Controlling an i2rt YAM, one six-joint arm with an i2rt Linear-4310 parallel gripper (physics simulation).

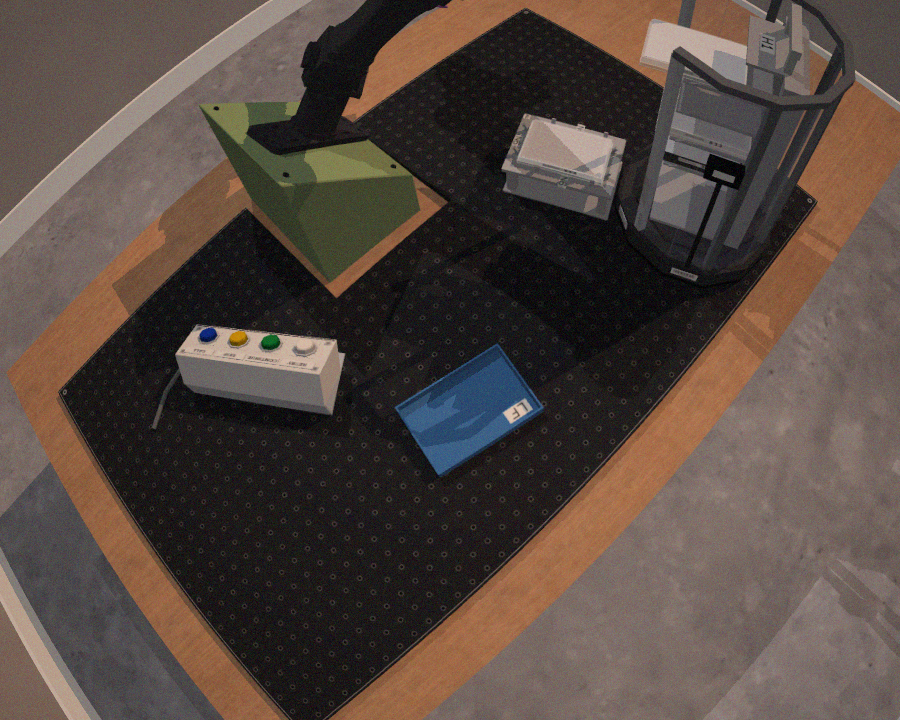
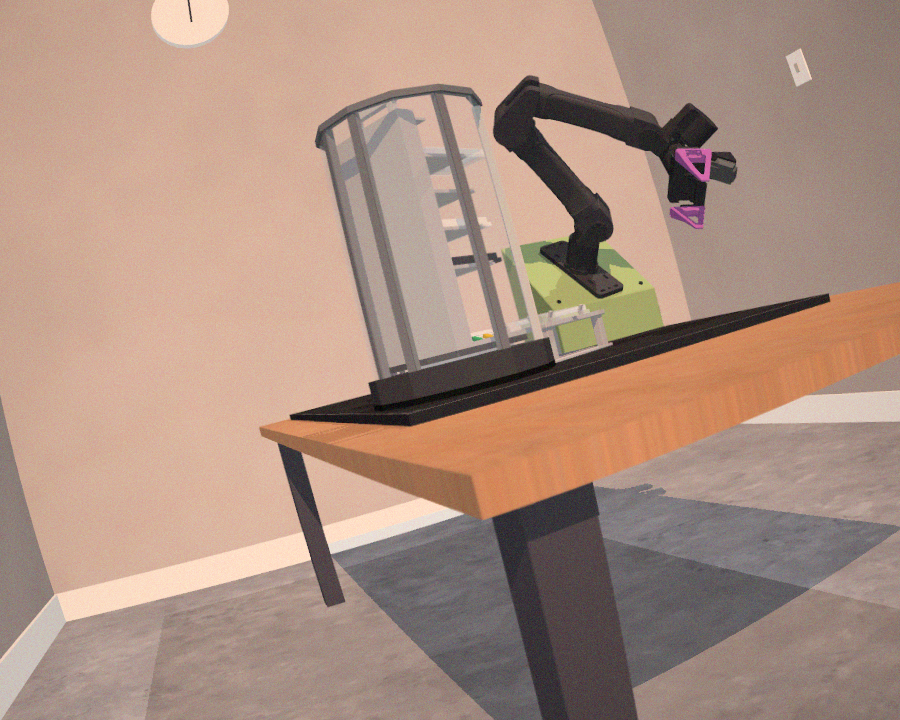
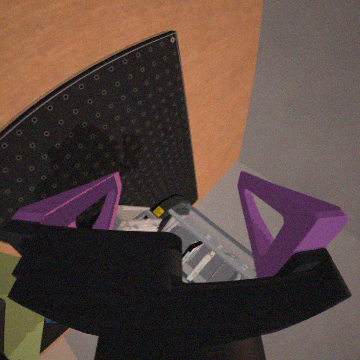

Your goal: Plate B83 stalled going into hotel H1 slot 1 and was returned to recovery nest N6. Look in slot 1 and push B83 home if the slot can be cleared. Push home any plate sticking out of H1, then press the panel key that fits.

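Frame: origin at the arm's base, x ahead, y left, z up, level; metres.
Where they show: gripper, fingertip midpoint: point(image 2: 702, 205) point(image 3: 179, 177); arm's base, origin of the base link: point(image 1: 309, 135) point(image 2: 580, 270).
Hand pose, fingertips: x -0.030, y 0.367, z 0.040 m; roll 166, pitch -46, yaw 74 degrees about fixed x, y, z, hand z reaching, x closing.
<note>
Things, the pixels of their top centre, and the offset from my fingertips. "*": a spot on its surface instead. Level surfaces: height alone.
- Hotel H1, middle of its top: point(image 1: 760, 16) point(image 2: 393, 108) point(image 3: 251, 301) dx +0.490, dy -0.047, dz +0.222 m
- dark piece, surface spot: point(image 2: 476, 259) * dx +0.485, dy +0.071, dz -0.036 m
- clear-topped plate, middle of its top: point(image 1: 566, 147) point(image 2: 544, 314) dx +0.293, dy -0.121, dz -0.116 m
- grey nest, middle of its top: point(image 1: 566, 146) point(image 2: 544, 313) point(image 3: 137, 242) dx +0.293, dy -0.121, dz -0.114 m
- white key panel, middle of its top: point(image 1: 245, 351) point(image 2: 472, 332) dx +0.171, dy -0.639, dz -0.106 m
- blue tray, middle of its top: point(image 1: 468, 407) dx +0.422, dy -0.497, dz -0.173 m
- black mat, its level: dz -0.190 m
- black post with a tag, surface spot: point(image 1: 722, 172) * dx +0.533, dy -0.166, dz +0.082 m
- white flat object, middle of its top: point(image 1: 697, 50) point(image 2: 436, 157) dx +0.434, dy -0.066, dz +0.142 m
Hotel H1 point(image 1: 659, 142) point(image 2: 382, 240) point(image 3: 215, 235) is a grey barred tower on the mat's far side. Inside it, a pale plate point(image 1: 709, 138) point(image 2: 465, 223) lies on a shelf above a dark piece point(image 2: 476, 259). Slot numbers are unreadable, and I cannot tell what is in slot 1. A clear-topped plate point(image 1: 562, 150) lies on the grey nest point(image 1: 525, 183) point(image 2: 600, 330) beside the hotel; its label is too small to read. The white key panel point(image 1: 258, 382) has blue, yellow, green and white keys. My gripper point(image 2: 694, 191) point(image 3: 179, 177) is open and empty, high above the table, away from the hotel.
A blue tray point(image 1: 465, 412) marked LF lies on the black mat point(image 1: 360, 525). The arm's green base point(image 1: 337, 217) point(image 2: 615, 322) stands between panel and nest. A black post with a tag point(image 1: 722, 172) stands at the hotel's front. A white flat object point(image 1: 675, 45) is behind the hotel.
</note>
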